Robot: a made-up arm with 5 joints.
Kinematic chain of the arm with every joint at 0, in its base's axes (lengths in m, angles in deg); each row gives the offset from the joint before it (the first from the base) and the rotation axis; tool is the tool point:
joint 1: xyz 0 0 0.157 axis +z
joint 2: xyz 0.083 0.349 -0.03 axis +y
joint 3: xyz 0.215 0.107 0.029 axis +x
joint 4: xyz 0 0.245 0.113 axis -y
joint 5: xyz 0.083 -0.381 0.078 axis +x
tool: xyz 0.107 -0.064 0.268
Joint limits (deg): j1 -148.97..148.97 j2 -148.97..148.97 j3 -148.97..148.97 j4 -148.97..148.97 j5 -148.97..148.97
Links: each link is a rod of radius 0.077 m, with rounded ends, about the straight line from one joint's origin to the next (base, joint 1, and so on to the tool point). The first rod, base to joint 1, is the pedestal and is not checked.
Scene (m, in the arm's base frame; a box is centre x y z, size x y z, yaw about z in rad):
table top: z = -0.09
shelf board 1: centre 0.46 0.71 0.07 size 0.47 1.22 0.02 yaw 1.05
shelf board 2: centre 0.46 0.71 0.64 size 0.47 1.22 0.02 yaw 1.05
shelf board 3: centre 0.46 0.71 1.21 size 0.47 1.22 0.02 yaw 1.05
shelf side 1: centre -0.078 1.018 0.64 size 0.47 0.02 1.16 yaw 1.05
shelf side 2: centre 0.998 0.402 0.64 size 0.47 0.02 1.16 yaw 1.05
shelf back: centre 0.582 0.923 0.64 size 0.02 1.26 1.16 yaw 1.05
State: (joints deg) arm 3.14 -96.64 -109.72 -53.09 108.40
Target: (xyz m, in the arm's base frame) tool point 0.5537 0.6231 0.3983
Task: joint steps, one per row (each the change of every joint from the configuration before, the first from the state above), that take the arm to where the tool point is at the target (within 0.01 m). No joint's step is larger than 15 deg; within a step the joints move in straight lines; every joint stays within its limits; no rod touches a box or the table.
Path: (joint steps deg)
1: -12.53 -1.89 -7.85 1.40 -3.55
2: -12.54 -1.89 -7.85 1.39 -3.56
3: -12.53 -1.89 -7.85 1.40 -3.55
4: -12.54 -1.89 -7.85 1.40 -3.56
5: -12.53 -1.89 -7.85 1.39 -3.55

